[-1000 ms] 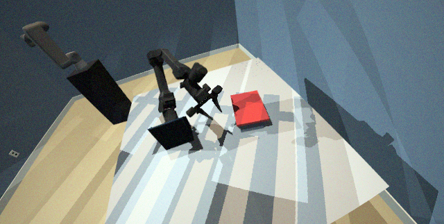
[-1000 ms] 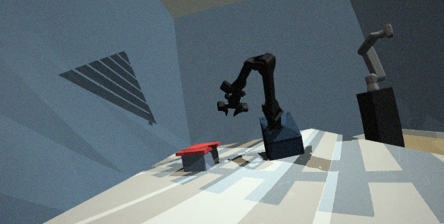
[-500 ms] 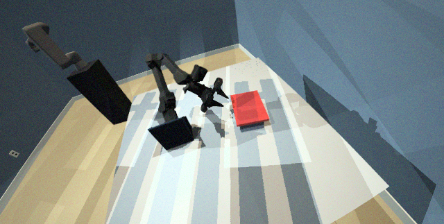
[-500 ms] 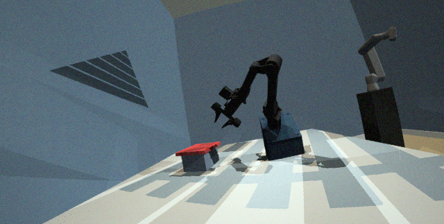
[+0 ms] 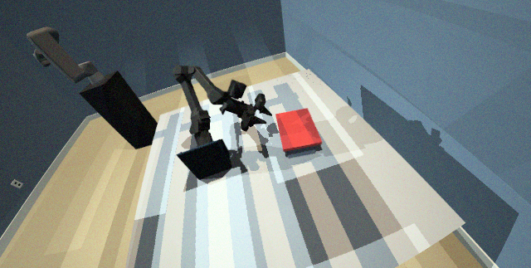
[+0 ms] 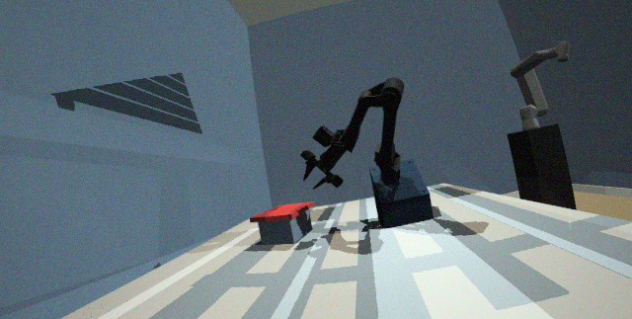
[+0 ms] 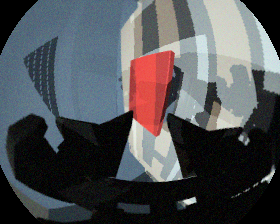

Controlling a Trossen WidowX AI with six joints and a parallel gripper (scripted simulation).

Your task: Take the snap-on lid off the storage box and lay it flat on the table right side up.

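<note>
The red lid lies 12 cm ahead of my gripper tip, 9 cm below it and 2 cm to the right of it. Round my gripper tip: storage box (14 cm below, 12 cm ahead, 2 cm to the right).
</note>
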